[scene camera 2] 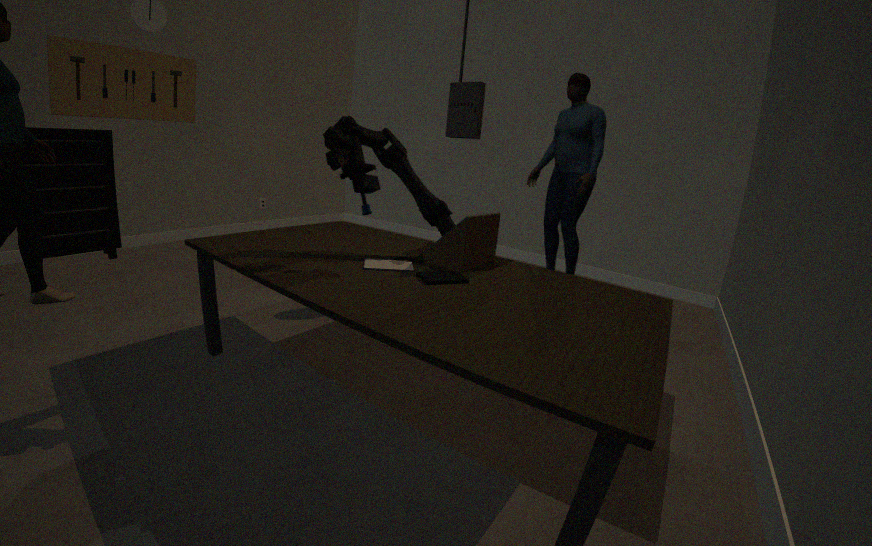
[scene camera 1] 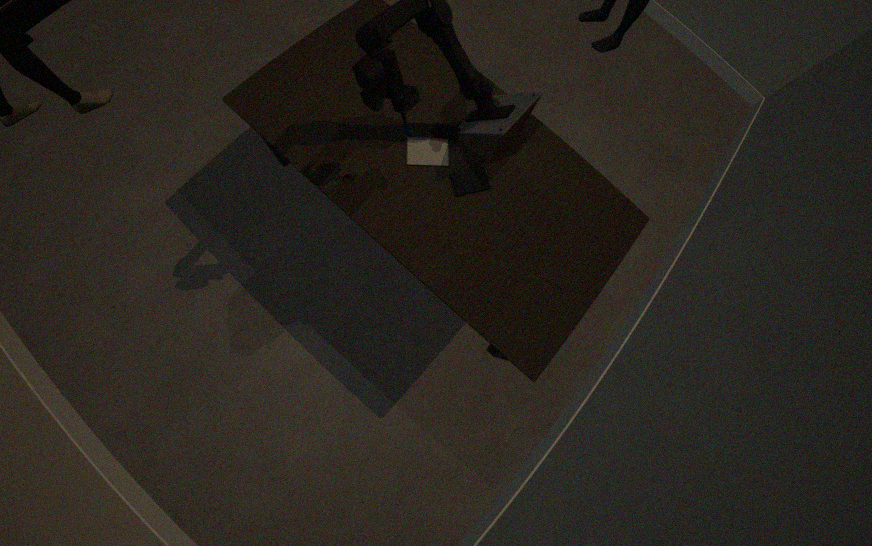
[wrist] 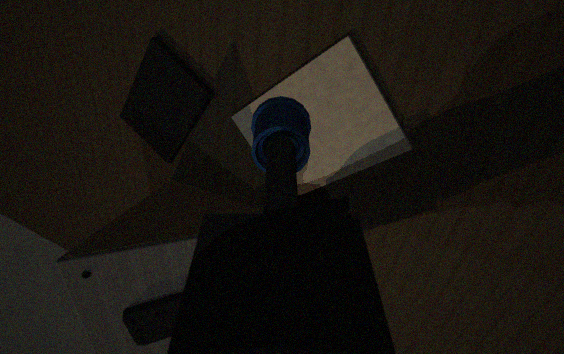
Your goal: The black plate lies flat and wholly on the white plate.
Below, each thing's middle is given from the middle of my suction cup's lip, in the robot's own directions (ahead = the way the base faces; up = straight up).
Right now my suction cup is 250 mm to the right of the black plate (wrist: 167, 98), 180 mm above it and 70 mm past it. Round my suction cup: white plate (wrist: 353, 127) 180 mm below, 70 mm behind, 50 mm to the left.
